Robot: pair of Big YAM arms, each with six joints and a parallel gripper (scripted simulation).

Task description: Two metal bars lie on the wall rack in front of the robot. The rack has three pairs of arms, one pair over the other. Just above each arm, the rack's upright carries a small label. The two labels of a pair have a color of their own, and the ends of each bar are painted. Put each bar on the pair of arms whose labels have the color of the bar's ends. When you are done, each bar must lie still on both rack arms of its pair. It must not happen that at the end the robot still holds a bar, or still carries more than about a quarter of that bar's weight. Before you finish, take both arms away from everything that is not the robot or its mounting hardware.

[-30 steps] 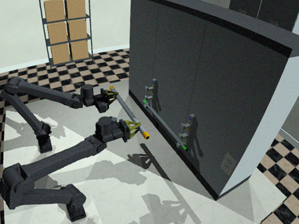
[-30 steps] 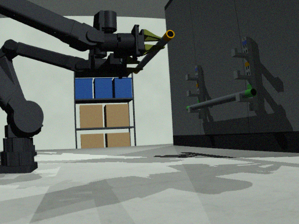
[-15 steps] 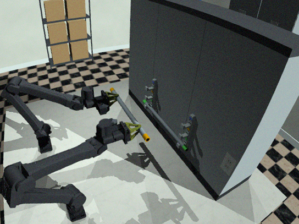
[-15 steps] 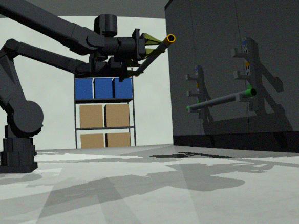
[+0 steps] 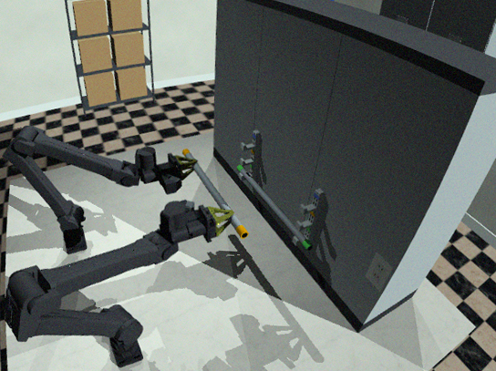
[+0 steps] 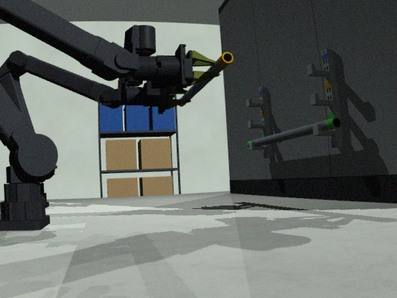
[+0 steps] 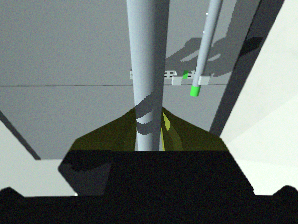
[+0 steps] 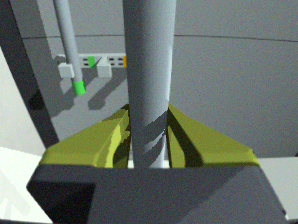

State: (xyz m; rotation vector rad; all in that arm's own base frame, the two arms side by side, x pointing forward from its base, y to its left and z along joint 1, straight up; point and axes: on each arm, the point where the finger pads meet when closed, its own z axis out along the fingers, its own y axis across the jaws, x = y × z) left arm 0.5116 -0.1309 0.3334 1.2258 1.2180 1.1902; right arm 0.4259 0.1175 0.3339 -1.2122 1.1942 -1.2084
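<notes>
The orange-ended bar lies 15 cm to the right of my left hand and 2 cm behind it. The rest, counted from my left hand: green-ended bar 22 cm ahead, 19 cm to the right, 15 cm below; then grey cabinet wall 42 cm ahead, 18 cm to the right, 12 cm above; then wall outlet 70 cm to the right, 19 cm ahead, 3 cm below.
</notes>
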